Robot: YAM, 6 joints.
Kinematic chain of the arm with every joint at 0, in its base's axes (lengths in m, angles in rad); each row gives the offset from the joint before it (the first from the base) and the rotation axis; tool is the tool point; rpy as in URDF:
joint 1: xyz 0 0 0.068 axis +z
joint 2: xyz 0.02 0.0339 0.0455 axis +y
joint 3: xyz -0.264 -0.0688 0 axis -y
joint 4: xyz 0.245 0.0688 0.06 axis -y
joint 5: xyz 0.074 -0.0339 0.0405 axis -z
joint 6: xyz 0.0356 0 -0.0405 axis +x
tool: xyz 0 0 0 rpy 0 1.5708 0
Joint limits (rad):
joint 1: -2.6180..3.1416
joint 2: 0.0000..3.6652
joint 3: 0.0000..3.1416
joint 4: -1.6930..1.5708
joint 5: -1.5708..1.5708
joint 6: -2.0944..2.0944
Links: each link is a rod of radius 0.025 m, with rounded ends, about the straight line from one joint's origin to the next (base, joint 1, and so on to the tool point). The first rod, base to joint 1, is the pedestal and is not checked.
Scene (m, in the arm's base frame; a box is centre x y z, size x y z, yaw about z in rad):
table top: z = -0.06
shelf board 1: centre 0.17 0.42 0 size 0.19 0.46 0.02 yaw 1.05
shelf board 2: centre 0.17 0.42 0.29 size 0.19 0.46 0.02 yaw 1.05
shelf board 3: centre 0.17 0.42 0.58 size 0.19 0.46 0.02 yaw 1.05
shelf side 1: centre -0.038 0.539 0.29 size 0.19 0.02 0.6 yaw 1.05
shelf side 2: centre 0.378 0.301 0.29 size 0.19 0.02 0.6 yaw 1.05
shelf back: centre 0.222 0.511 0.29 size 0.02 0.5 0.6 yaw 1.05
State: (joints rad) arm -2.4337 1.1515 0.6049 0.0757 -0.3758 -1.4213
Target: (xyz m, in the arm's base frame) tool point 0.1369 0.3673 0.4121
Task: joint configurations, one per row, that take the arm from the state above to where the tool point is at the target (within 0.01 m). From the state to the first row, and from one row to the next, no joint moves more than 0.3 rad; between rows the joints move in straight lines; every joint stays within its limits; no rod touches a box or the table.
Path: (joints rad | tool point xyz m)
1: -2.2969 0.8636 0.8423 0.3233 -0.3995 -1.4213 | -0.1202 -0.1563 0.4007
2: -2.1600 0.5758 1.0796 0.5709 -0.4231 -1.4213 | -0.0072 -0.0371 0.5217
3: -2.0232 0.2879 1.3170 0.8185 -0.4468 -1.4213 | 0.0957 0.1617 0.5314
4: -1.8864 0.0000 1.5543 1.0661 -0.4704 -1.4213 | 0.1369 0.3673 0.4121

